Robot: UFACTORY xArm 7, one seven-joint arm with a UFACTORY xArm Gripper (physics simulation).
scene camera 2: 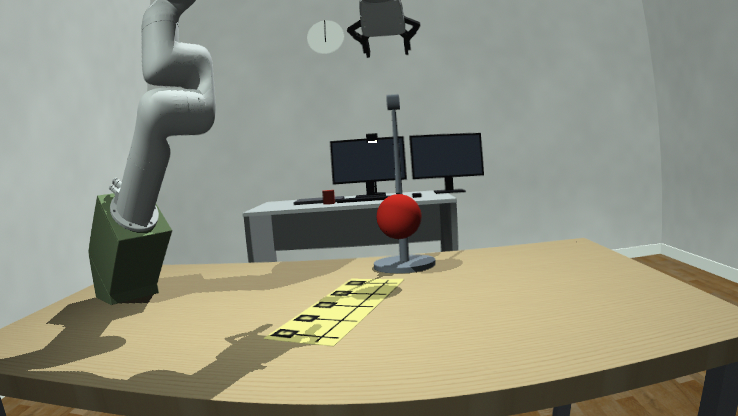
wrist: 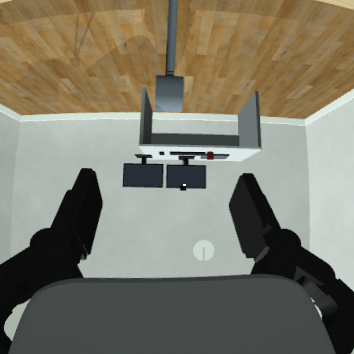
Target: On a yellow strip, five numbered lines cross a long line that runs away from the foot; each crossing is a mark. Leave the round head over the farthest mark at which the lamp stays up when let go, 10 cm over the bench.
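Where they show: gripper, fingertip midpoint: (scene camera 2: 387,53) (wrist: 168,187); arm's base at its link origin: (scene camera 2: 133,212).
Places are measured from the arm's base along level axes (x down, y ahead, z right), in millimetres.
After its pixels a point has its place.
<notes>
The lamp stands upright with its grey round foot (scene camera 2: 385,265) {x 199, y 536, z -305 mm} on the bench. Its red round head (scene camera 2: 398,216) {x 58, y 581, z -143 mm} hangs low near the foot, above the bench. A grey cylinder (scene camera 2: 393,102) {x -203, y 583, z -302 mm} (wrist: 169,93) {x -215, y 581, z -304 mm} tops the thin lamp arm (scene camera 2: 396,149) (wrist: 172,40). The yellow strip (scene camera 2: 343,329) {x 212, y 487, z 140 mm} lies in front of the foot, with black number tags beside its cross lines; the digits are too small to read. My gripper (scene camera 2: 387,54) {x -319, y 582, z -229 mm} (wrist: 168,187) {x -319, y 582, z -229 mm} is open and empty, above the cylinder and apart from it in the scene view. The head, foot and strip do not show in the wrist view.
The wooden bench (scene camera 2: 516,310) {x 213, y 795, z 103 mm} carries the green arm base (scene camera 2: 136,263) {x 115, y -6, z 8 mm} at the left. Behind stands a desk (scene camera 2: 263,207) (wrist: 245,151) with two monitors (scene camera 2: 447,155) (wrist: 143,175) and a red mug (scene camera 2: 328,196) (wrist: 210,155). A round clock (scene camera 2: 325,37) (wrist: 203,250) hangs on the wall.
</notes>
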